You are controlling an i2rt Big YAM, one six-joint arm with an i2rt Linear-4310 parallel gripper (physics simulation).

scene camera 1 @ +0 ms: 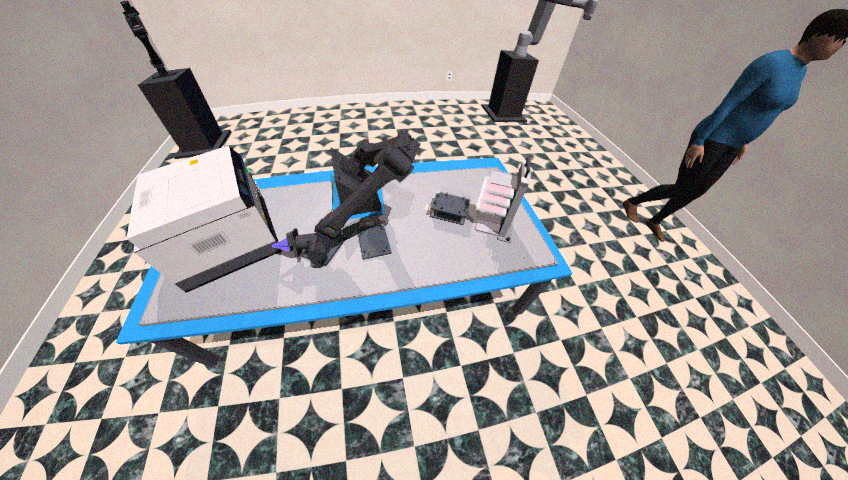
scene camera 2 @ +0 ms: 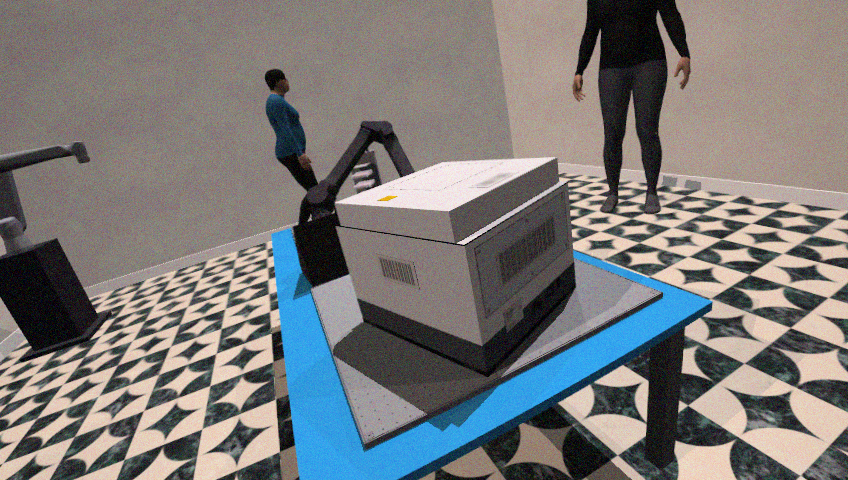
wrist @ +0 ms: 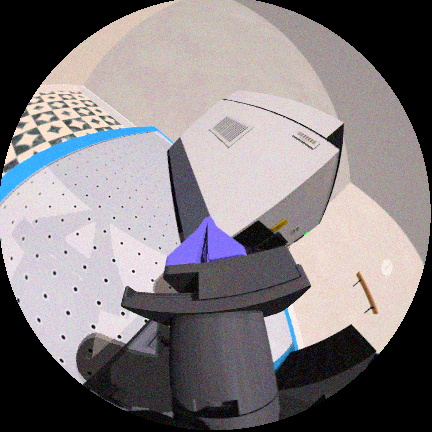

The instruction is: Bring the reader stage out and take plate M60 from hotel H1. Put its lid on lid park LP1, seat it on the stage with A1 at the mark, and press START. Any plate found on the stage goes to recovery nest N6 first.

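Frame: origin at the arm's base, x back, y right, z up, level; metres.
Seen in the pictures: gripper, fingertip midpoint: (scene camera 1: 272,245) (wrist: 208,221); arm's base, origin of the base link: (scene camera 1: 350,171) (scene camera 2: 328,231).
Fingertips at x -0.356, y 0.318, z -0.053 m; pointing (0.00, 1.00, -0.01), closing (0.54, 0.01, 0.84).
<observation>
Offsets run from my fingertips to a thing's top centre. "spot": to the spot under its first point.
The white reader @[dx +0.128, dy +0.246, dz +0.239 m] (scene camera 1: 196,208) (scene camera 2: 416,267) (wrist: 265,155) stands at the left end of the table in scene camera 1. Its stage does not show in these views. My gripper (scene camera 1: 276,245) (wrist: 208,221) is shut and empty, with its purple fingertips close to the reader's front, low down; whether they touch it I cannot tell. The hotel (scene camera 1: 515,205) stands at the right end of the table with several pale pink-white plates @[dx +0.071, dy -0.921, dz +0.086 m] (scene camera 1: 495,196) stacked in it. Their labels are too small to read. The START button cannot be made out.
A dark raised block @[dx +0.155, dy -0.760, dz -0.006 m] (scene camera 1: 450,205) stands left of the hotel. A flat dark pad @[spot: dx +0.016, dy -0.395, dz -0.072 m] (scene camera 1: 374,242) lies near the middle of the table, beside the arm's forearm. The blue table edge (scene camera 1: 357,304) runs along the front. A person in blue (scene camera 1: 746,89) stands beyond the table's right end.
</observation>
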